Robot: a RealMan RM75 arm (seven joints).
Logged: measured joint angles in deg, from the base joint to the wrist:
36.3 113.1 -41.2 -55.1 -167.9 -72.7 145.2
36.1 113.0 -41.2 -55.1 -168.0 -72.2 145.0
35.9 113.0 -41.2 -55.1 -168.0 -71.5 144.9
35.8 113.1 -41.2 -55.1 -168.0 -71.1 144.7
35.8 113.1 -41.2 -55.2 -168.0 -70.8 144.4
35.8 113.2 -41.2 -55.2 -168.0 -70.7 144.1
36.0 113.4 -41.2 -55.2 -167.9 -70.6 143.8
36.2 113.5 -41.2 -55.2 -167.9 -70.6 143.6
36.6 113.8 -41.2 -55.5 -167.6 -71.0 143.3
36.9 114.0 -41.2 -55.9 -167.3 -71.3 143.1
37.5 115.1 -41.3 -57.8 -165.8 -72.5 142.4
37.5 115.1 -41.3 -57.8 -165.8 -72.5 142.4
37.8 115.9 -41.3 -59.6 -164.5 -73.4 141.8
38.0 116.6 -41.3 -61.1 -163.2 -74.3 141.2
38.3 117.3 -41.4 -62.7 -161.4 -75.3 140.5
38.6 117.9 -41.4 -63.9 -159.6 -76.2 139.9
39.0 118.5 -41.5 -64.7 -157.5 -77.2 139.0
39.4 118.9 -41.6 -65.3 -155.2 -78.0 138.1
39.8 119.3 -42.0 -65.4 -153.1 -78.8 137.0
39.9 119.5 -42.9 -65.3 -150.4 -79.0 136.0
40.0 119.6 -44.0 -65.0 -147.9 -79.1 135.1
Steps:
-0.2 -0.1 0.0 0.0 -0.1 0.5 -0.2
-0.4 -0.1 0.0 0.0 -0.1 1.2 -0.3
-0.5 0.0 0.0 0.0 -0.1 1.6 -0.5
-0.5 0.0 0.0 -0.1 -0.1 1.9 -0.8
-0.5 0.1 0.0 -0.1 -0.1 2.0 -1.1
-0.3 0.3 0.0 -0.1 0.0 2.1 -1.4
-0.1 0.4 0.0 -0.1 0.0 2.1 -1.6
0.3 0.7 0.0 -0.4 0.3 1.7 -1.9
0.6 0.9 0.0 -0.8 0.6 1.4 -2.1
1.2 2.0 -0.1 -2.7 2.1 0.2 -2.8
1.2 2.0 -0.1 -2.7 2.1 0.2 -2.8
1.5 2.8 -0.1 -4.5 3.4 -0.7 -3.4
1.7 3.5 -0.1 -6.0 4.7 -1.6 -4.0
2.0 4.2 -0.2 -7.6 6.5 -2.6 -4.7
2.3 4.8 -0.2 -8.8 8.3 -3.5 -5.3
2.7 5.4 -0.3 -9.6 10.4 -4.5 -6.2
3.1 5.8 -0.4 -10.2 12.7 -5.3 -7.1
3.5 6.2 -0.8 -10.3 14.8 -6.1 -8.2
3.6 6.4 -1.7 -10.2 17.5 -6.3 -9.2
3.7 6.5 -2.8 -9.9 20.0 -6.4 -10.1

